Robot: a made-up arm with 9 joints. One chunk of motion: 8 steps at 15 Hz.
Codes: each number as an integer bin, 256 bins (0 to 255) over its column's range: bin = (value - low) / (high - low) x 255, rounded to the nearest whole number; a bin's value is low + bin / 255 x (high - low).
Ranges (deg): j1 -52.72..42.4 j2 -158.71..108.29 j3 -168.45..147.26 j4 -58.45..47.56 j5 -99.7..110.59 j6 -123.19..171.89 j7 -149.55..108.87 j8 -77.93..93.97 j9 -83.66..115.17
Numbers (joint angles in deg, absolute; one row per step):
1: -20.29 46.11 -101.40 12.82 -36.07 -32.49 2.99 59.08 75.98
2: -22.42 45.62 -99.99 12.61 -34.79 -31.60 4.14 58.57 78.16
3: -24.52 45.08 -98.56 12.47 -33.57 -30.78 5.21 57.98 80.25
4: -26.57 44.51 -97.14 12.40 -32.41 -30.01 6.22 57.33 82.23
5: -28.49 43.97 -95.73 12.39 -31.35 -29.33 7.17 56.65 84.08
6: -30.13 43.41 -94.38 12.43 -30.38 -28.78 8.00 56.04 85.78
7: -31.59 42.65 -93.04 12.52 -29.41 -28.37 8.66 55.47 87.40
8: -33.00 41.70 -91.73 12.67 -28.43 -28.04 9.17 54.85 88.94
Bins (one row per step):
1: 87 196 54 171 77 78 151 203 205
2: 81 195 55 171 79 79 152 202 208
3: 76 195 56 171 80 80 153 202 210
4: 70 194 58 170 82 81 154 201 213
5: 65 194 59 170 83 81 155 200 215
6: 61 193 60 170 84 82 155 199 217
7: 57 192 61 171 85 82 156 198 219
8: 53 191 62 171 86 82 157 197 221

